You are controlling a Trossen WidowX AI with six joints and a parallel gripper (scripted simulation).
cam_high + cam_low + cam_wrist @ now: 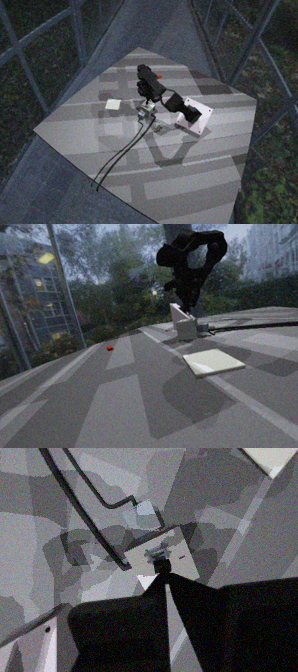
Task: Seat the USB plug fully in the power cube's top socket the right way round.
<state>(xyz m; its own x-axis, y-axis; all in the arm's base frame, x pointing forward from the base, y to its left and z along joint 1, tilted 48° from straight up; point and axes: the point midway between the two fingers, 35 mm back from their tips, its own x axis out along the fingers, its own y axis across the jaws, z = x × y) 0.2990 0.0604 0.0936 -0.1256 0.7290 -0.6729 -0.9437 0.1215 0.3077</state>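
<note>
My gripper tip is 2 cm above the dark USB plug. Round my gripper tip: orange object: 16 cm ahead, 39 cm to the right, 13 cm below; pale flat pad: 23 cm ahead, 9 cm to the left, 13 cm below.
</note>
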